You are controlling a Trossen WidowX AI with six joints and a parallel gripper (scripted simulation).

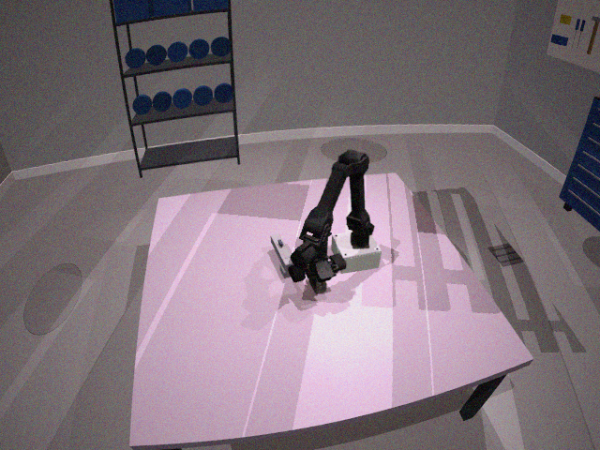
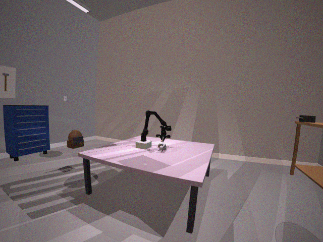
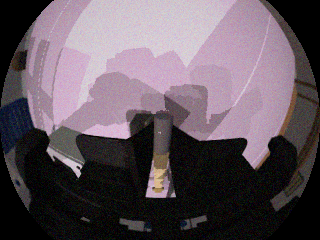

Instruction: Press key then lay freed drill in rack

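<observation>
Now: the drill 40 mm to the right of my gripper tip, 30 mm above it and 10 mm ahead of it. Also, from my gripper tip: key 200 mm to the right, 130 mm ahead; then grey rack 50 mm to the right, 40 mm below, 10 mm behind.
</observation>
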